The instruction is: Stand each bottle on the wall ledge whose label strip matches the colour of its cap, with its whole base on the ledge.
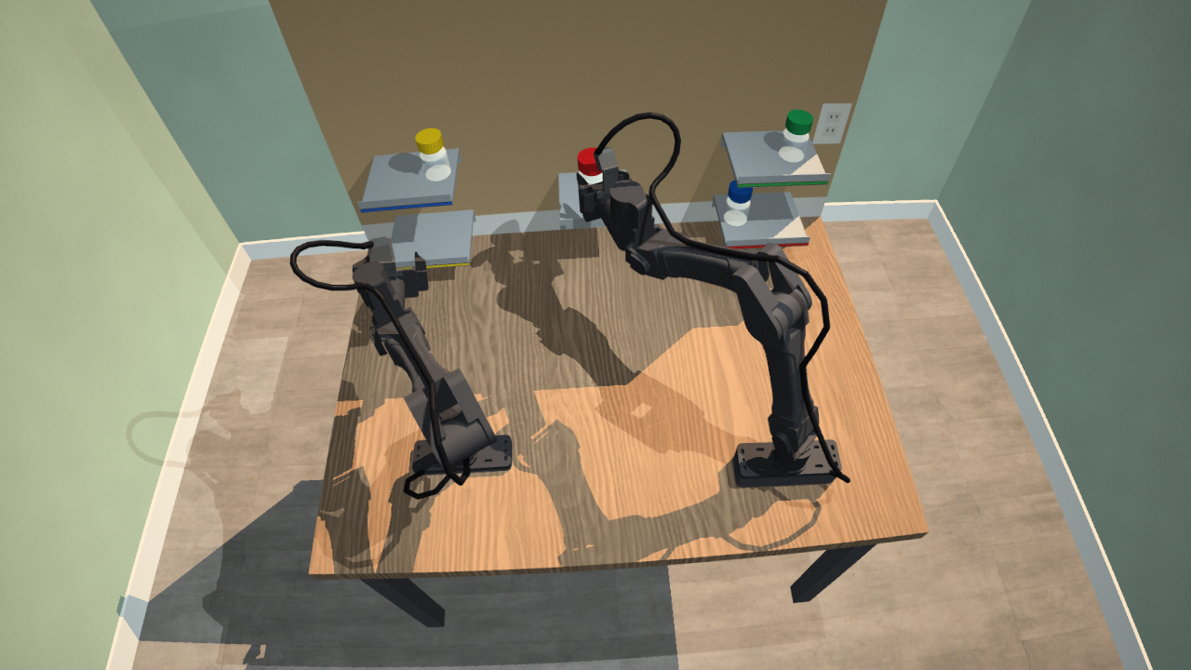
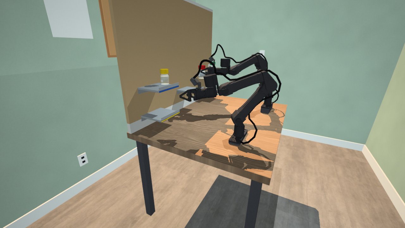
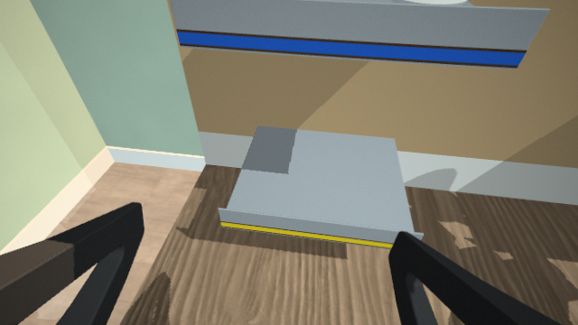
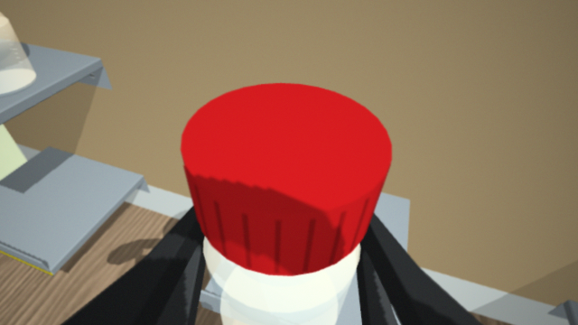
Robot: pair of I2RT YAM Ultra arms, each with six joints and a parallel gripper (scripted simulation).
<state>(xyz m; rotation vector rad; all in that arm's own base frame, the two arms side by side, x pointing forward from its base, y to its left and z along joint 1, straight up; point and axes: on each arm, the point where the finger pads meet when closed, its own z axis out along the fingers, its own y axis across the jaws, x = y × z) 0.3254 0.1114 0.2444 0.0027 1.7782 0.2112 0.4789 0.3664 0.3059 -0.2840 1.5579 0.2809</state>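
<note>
Right now the blue-capped bottle is 330 mm to the right of my right hand, 210 mm below it and 150 mm ahead of it. From my right hand the other things lie so: brown wall panel 210 mm ahead, 100 mm above, 20 mm to the left; then red-capped bottle 10 mm below; then yellow-capped bottle 340 mm to the left, 70 mm ahead, 20 mm below.
My left gripper is now 22 cm short of the yellow-capped bottle, 8 cm below it and 6 cm to the left of it. From my left hand the other things lie so: brown wall panel (38 cm to the right, 36 cm ahead, 19 cm above); red-capped bottle (40 cm to the right, 15 cm ahead, 8 cm above); blue-capped bottle (73 cm to the right, 29 cm ahead, 11 cm below).
</note>
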